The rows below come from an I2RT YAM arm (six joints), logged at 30 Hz.
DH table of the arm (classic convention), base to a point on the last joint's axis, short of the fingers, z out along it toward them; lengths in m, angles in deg. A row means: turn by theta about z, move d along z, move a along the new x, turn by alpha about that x. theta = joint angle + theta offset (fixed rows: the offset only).
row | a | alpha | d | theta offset
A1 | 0.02 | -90 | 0.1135 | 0
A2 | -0.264 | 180 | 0 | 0
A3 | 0.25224 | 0 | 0 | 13.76
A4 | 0.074 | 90 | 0 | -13.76
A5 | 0 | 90 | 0 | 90
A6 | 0 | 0 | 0.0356 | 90
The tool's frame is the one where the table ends.
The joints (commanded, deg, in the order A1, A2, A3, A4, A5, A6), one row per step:
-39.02, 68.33, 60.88, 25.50, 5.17, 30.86
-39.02, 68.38, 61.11, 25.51, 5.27, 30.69
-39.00, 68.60, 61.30, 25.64, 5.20, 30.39
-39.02, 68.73, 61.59, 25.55, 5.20, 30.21
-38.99, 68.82, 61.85, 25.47, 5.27, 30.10
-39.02, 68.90, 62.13, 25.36, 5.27, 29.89
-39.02, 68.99, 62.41, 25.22, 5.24, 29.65
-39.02, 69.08, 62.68, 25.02, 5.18, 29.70
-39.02, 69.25, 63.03, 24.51, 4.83, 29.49
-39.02, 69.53, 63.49, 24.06, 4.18, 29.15
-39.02, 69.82, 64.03, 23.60, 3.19, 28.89
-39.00, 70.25, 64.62, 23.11, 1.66, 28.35
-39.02, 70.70, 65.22, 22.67, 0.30, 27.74
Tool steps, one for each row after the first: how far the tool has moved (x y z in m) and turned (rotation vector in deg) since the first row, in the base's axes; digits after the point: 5 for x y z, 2 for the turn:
-0.00003, -0.00005, 0.00122, -0.21, -0.05, -0.15
0.00076, -0.00051, 0.00164, -0.49, 0.08, -0.15
0.00103, -0.00086, 0.00268, -0.66, 0.15, -0.23
0.00129, -0.00093, 0.00374, -0.77, 0.14, -0.30
0.00134, -0.00116, 0.00491, -0.97, 0.21, -0.40
0.00155, -0.00131, 0.00598, -1.17, 0.33, -0.45
0.00180, -0.00147, 0.00688, -1.14, 0.33, -0.37
0.00260, -0.00183, 0.00735, -1.17, 0.79, -0.10
0.00386, -0.00234, 0.00811, -1.39, 1.34, 0.41
0.00522, -0.00265, 0.00929, -1.68, 1.86, 1.28
0.00743, -0.00309, 0.01008, -2.23, 2.74, 2.60
0.00949, -0.00380, 0.01090, -2.82, 3.58, 3.70

